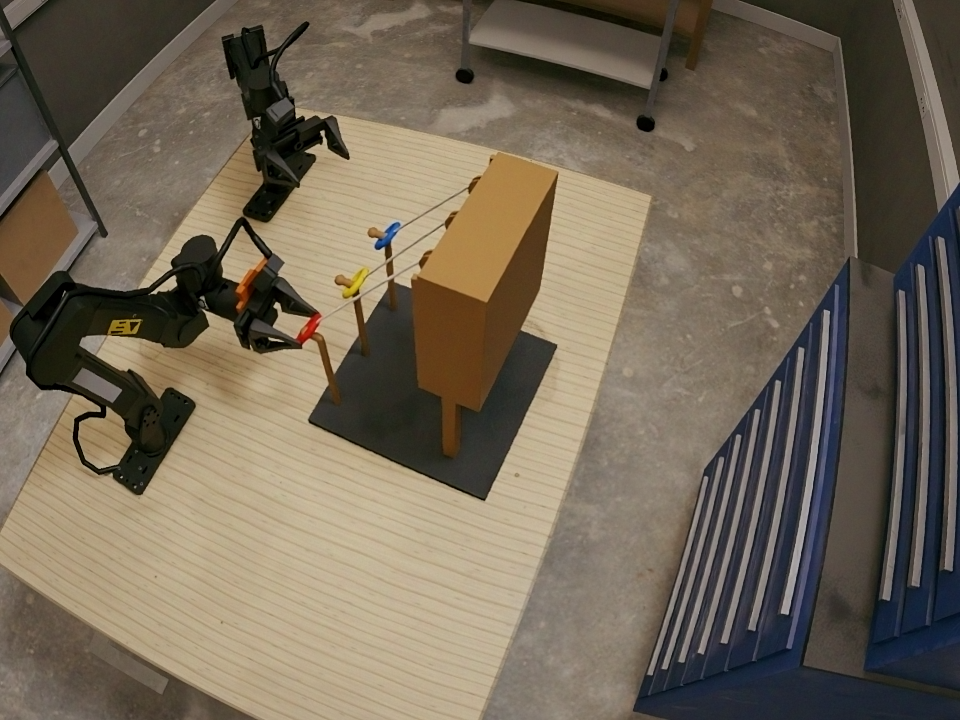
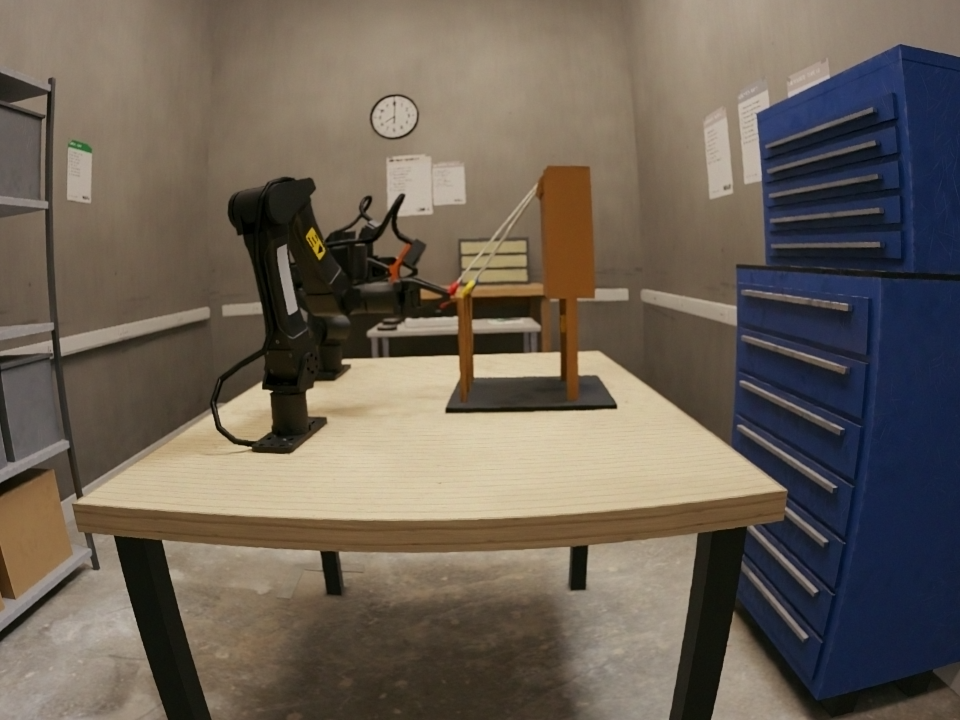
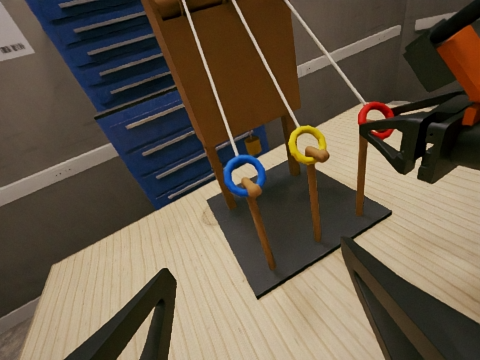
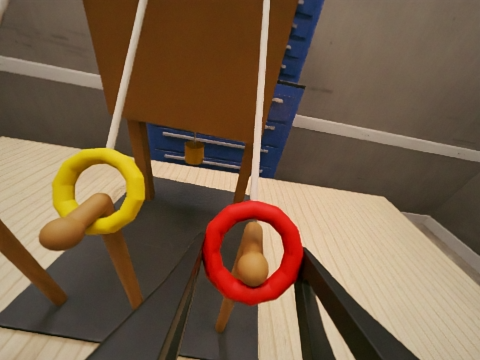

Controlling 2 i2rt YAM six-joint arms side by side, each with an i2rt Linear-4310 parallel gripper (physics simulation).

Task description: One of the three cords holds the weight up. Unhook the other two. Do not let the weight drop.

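Places are measured from the left arm's base along level axes (x down, y left, z ahead), in millimetres.
Where they show: left gripper, fingertip midpoint: (image 1: 324, 170) (image 2: 406, 272) (image 3: 250, 260); right gripper, fingertip midpoint: (image 1: 310, 330) (image 2: 451, 295) (image 3: 374, 121) (image 4: 251, 246); left arm's base, link origin: (image 1: 280, 185) (image 2: 331, 374); right arm's base, link origin: (image 1: 154, 441) (image 2: 292, 436).
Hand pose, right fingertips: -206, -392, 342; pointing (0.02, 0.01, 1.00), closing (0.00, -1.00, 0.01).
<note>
Each offset is from my right fingertips to the top centre of the thing, as dx, dy, dz. "spot": to the spot under its first point.
The blue ring {-24, +195, +26} (image 1: 395, 226) (image 3: 227, 175) and the yellow ring {-24, +97, +22} (image 1: 362, 276) (image 2: 468, 287) (image 3: 291, 145) (image 4: 62, 187) hang around their pegs. My right gripper (image 1: 308, 328) (image 4: 251, 246) is shut on the red ring {-24, +0, -4} (image 1: 312, 325) (image 2: 453, 287) (image 3: 361, 115) (image 4: 213, 250), at the knob end of its peg. The knob shows within the ring's opening; I cannot tell whether it passes through. All three cords look straight. The small brass weight {+49, +90, +224} (image 3: 253, 145) (image 4: 194, 153) hangs below the board (image 1: 480, 232) (image 2: 567, 232). My left gripper (image 1: 321, 171) (image 3: 250, 260) is open, back from the blue ring.
The pegs and the board's two posts {spot: +88, -18, +220} (image 1: 450, 426) stand on a dark base plate (image 1: 488, 472) (image 2: 531, 403) (image 3: 260, 287). The yellow ring's peg stands between the other two. Blue drawer cabinets (image 1: 744, 503) (image 2: 798, 372) stand beyond the table.
</note>
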